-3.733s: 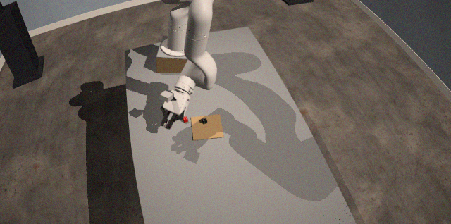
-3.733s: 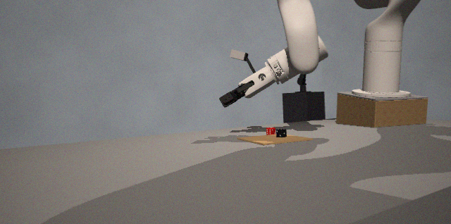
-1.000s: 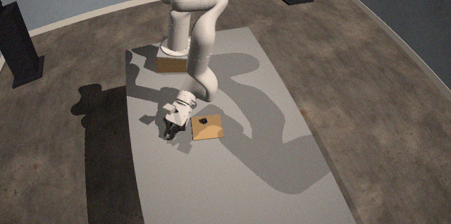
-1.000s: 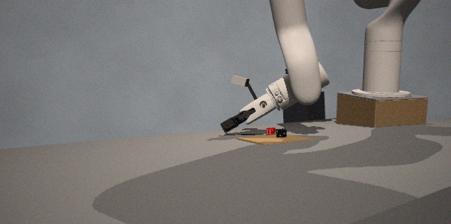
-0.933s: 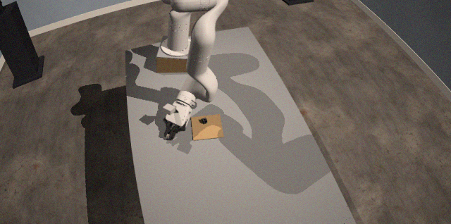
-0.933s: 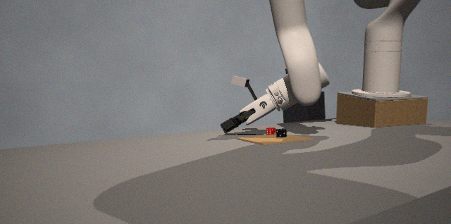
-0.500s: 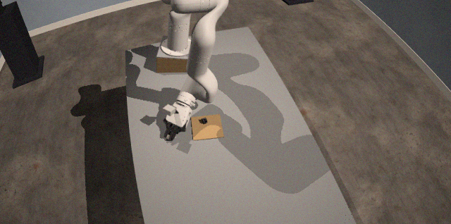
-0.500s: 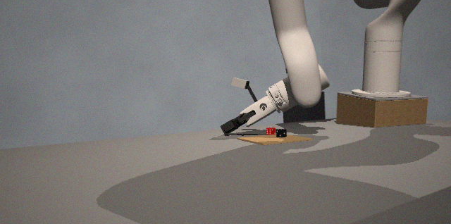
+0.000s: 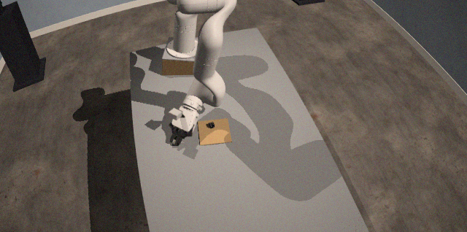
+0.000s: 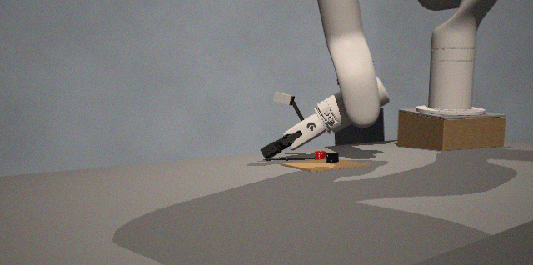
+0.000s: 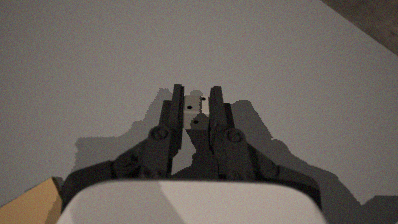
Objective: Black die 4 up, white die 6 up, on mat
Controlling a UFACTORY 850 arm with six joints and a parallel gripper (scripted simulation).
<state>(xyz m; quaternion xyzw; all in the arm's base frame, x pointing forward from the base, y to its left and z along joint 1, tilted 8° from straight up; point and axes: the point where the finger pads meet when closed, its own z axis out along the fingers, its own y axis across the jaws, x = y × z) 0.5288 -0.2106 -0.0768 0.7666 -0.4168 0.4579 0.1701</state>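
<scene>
Now: the white die 1 cm to the right of my hand and 1 cm below it. Round my hand: tan mat (18 cm to the left, 2 cm below, 1 cm ahead); then red die (10 cm to the left, 7 cm behind, 1 cm below); then black die (18 cm to the left, 2 cm behind, 1 cm below).
</scene>
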